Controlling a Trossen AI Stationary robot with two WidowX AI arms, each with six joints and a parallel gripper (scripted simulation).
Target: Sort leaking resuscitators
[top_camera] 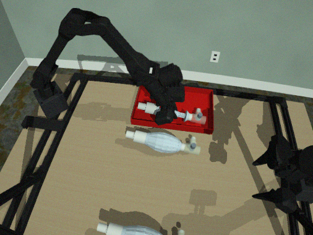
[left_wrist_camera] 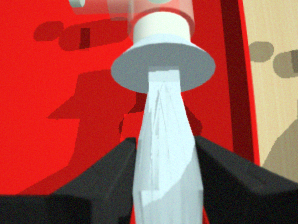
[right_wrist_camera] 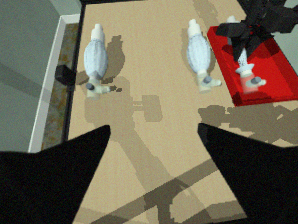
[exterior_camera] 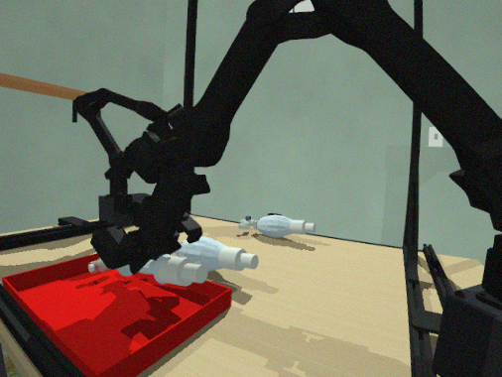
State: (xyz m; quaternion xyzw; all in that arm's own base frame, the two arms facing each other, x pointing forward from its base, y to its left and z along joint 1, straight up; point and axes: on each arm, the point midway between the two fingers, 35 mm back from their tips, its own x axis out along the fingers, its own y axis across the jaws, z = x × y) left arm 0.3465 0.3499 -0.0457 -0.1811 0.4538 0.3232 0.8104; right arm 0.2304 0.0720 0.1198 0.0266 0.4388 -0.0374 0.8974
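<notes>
Right now the red tray is 60 mm ahead of my left hand, 10 mm to the left of it and 50 mm below it.
</notes>
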